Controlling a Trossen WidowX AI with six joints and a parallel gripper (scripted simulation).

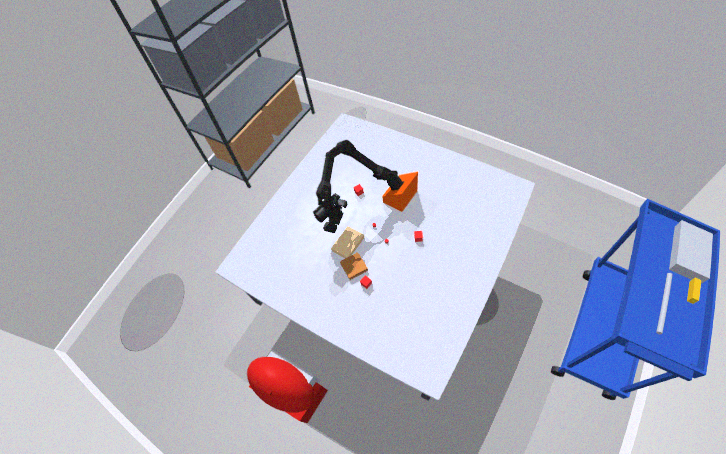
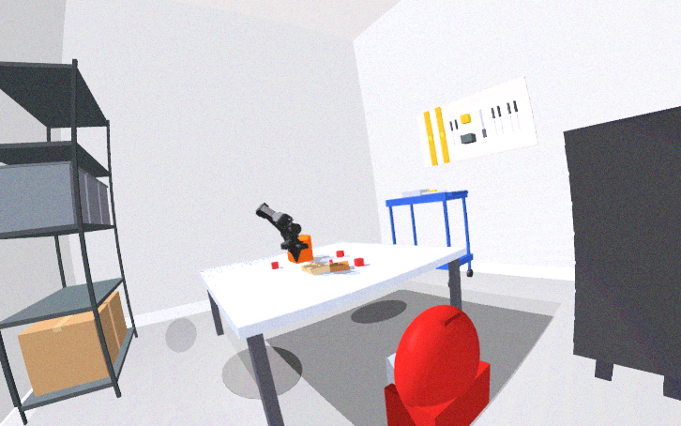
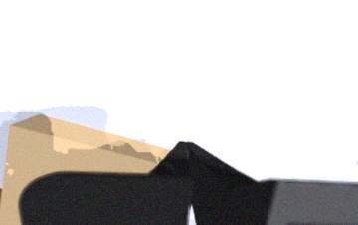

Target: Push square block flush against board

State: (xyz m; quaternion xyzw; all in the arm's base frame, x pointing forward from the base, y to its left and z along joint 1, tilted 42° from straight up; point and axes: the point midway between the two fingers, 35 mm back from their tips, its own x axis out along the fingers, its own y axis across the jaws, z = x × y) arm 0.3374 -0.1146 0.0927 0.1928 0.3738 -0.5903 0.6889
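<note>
My gripper tip is 40 mm short of the tan board, 90 mm to the right of it and 50 mm above it. Also, from my gripper tip: square block (130 mm ahead, 190 mm to the left, 50 mm below).
</note>
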